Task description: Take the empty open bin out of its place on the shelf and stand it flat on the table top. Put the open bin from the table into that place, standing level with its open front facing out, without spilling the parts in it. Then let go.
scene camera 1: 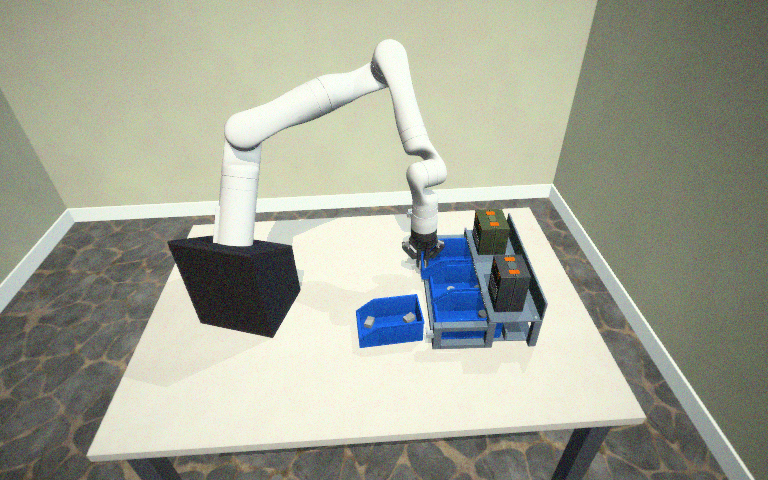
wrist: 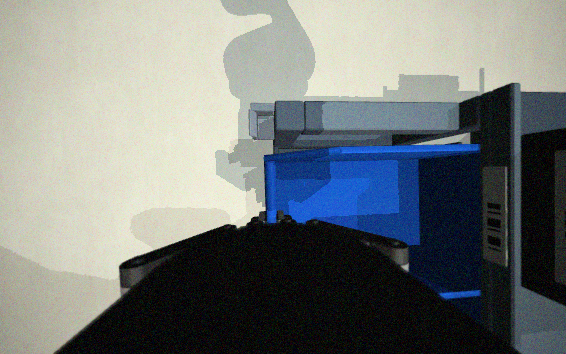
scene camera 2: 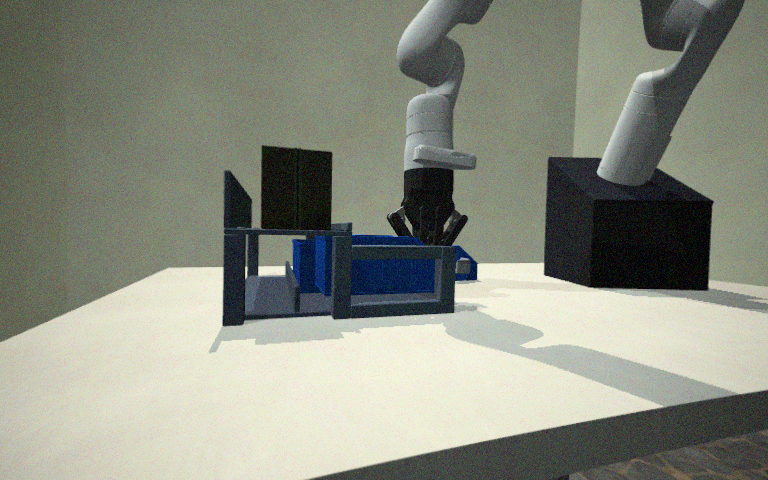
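My gripper points down and is shut on the front lip of the empty open bin. This blue bin is at the far end of the shelf in scene camera 1. It looks slightly raised, with its front lip out past the front rail and its rear under the upper deck. The other open bin stands flat on the table in front of the shelf's near end, with grey parts inside. The grey shelf has side rails around its lower bay.
Two more blue bins sit beside the held bin in the shelf; grey parts show in them. A green box and a dark box stand on the upper deck. The black arm base is opposite the shelf.
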